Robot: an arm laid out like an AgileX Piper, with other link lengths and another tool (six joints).
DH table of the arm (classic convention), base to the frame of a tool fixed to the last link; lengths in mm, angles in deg. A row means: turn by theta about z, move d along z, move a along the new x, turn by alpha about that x. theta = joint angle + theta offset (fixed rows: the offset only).
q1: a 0  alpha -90  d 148.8  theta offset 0
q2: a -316.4  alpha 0  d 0  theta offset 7.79
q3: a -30.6  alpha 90  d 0  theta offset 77.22
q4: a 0  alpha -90  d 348.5  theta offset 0
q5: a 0  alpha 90  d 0  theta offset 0
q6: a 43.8  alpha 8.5  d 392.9  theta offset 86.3
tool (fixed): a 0  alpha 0  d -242.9  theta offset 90
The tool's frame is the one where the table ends.
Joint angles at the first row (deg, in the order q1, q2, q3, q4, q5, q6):
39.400, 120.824, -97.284, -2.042, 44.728, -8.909
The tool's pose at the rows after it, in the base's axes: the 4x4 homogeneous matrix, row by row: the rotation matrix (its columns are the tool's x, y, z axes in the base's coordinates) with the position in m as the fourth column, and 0 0 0 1 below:
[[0.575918 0.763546 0.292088 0.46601], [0.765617 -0.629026 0.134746 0.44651], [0.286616 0.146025 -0.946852 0.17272], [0 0 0 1]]
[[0.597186 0.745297 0.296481 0.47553], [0.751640 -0.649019 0.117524 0.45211], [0.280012 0.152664 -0.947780 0.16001], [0 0 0 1]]
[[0.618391 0.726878 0.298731 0.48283], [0.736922 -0.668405 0.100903 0.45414], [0.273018 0.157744 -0.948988 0.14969], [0 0 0 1]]
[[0.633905 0.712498 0.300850 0.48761], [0.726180 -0.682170 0.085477 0.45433], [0.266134 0.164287 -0.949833 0.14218], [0 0 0 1]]
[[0.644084 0.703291 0.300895 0.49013], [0.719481 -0.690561 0.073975 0.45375], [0.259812 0.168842 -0.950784 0.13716], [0 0 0 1]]
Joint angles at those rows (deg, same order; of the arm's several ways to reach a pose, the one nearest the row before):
39.964, 124.420, -100.731, -4.170, 44.920, -6.481
40.144, 127.123, -103.161, -5.846, 45.117, -3.879
40.167, 128.989, -104.670, -7.276, 45.307, -1.555
40.165, 130.151, -105.496, -8.525, 45.495, 0.234
40.152, 130.785, -105.841, -9.339, 45.670, 1.368

